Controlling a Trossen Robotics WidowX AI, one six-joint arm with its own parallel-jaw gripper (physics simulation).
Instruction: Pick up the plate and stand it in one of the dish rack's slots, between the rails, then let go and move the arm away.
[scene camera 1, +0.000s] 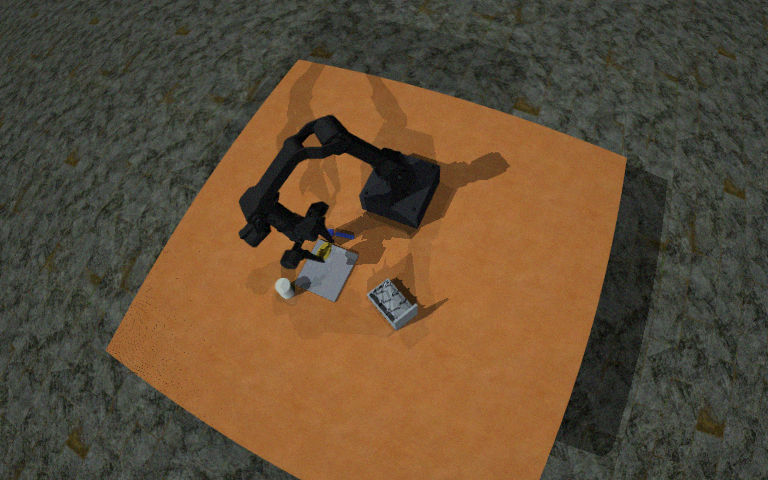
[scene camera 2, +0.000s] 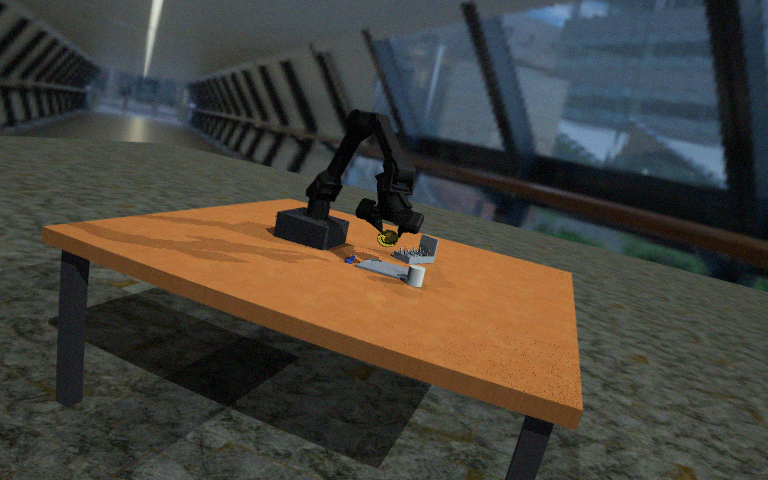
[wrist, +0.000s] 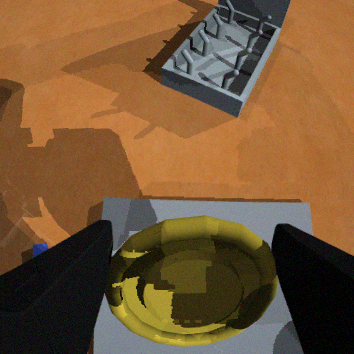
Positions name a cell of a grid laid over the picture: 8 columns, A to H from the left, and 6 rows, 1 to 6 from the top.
my gripper: scene camera 1 D4; scene camera 2 E3; wrist E4
grey dish rack: scene camera 1 E4; scene camera 2 E4; wrist E2
